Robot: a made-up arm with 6 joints.
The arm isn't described. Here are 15 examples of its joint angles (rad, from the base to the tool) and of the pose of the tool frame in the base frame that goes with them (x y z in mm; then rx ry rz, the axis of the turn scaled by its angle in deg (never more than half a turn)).
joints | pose
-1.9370 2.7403 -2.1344 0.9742 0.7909 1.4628 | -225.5 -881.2 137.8 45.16 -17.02 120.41
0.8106 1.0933 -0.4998 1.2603 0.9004 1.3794 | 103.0 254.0 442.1 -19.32 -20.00 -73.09
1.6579 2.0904 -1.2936 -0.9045 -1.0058 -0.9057 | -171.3 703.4 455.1 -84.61 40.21 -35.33
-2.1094 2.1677 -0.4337 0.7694 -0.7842 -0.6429 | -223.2 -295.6 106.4 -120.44 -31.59 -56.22
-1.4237 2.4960 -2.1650 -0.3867 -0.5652 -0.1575 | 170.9 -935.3 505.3 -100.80 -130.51 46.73
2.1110 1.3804 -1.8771 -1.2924 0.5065 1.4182 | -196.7 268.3 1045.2 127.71 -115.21 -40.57
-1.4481 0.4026 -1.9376 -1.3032 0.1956 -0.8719 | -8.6 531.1 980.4 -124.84 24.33 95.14
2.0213 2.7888 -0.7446 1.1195 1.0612 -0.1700 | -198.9 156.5 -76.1 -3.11 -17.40 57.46
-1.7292 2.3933 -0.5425 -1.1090 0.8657 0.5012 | -73.4 -365.1 27.0 -26.34 -22.42 -47.39
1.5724 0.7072 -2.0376 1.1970 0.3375 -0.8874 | -36.0 -254.2 1092.1 -106.98 63.23 56.86
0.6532 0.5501 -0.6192 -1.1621 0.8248 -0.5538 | 106.8 40.9 691.1 0.63 -107.58 125.74
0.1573 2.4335 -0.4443 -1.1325 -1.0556 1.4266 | 327.0 175.3 19.4 31.34 -73.50 -52.46
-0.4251 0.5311 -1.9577 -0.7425 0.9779 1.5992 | -329.4 123.9 995.8 26.43 97.44 65.39
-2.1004 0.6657 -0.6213 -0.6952 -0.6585 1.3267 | -7.3 -214.7 715.6 96.34 106.15 0.81
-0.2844 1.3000 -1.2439 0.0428 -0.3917 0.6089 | 430.0 -132.0 817.7 9.64 149.51 45.46
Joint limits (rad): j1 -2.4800..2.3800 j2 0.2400..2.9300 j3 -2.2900..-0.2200 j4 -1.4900..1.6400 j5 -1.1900..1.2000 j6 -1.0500..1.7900
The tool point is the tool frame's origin. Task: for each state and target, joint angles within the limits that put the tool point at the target. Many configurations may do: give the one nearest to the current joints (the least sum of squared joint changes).
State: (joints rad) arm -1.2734 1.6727 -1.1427 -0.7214 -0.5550 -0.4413
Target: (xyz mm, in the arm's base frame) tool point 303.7 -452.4 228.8
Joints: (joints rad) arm -1.0810 1.9214 -0.6017 -0.7490 -0.4979 -0.4202
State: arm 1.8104 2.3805 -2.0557 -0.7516 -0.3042 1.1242
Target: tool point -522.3 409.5 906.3
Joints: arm 2.3403 1.9213 -2.0997 -0.7925 -0.3871 1.1453
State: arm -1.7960 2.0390 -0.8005 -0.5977 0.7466 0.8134
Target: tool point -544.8 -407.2 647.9
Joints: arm -2.4800 1.9045 -1.6846 -0.9667 1.1250 0.5452
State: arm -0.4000 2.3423 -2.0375 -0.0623 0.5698 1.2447
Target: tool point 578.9 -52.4 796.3
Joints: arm -0.1039 1.6592 -1.7804 -0.0227 0.7825 1.2294
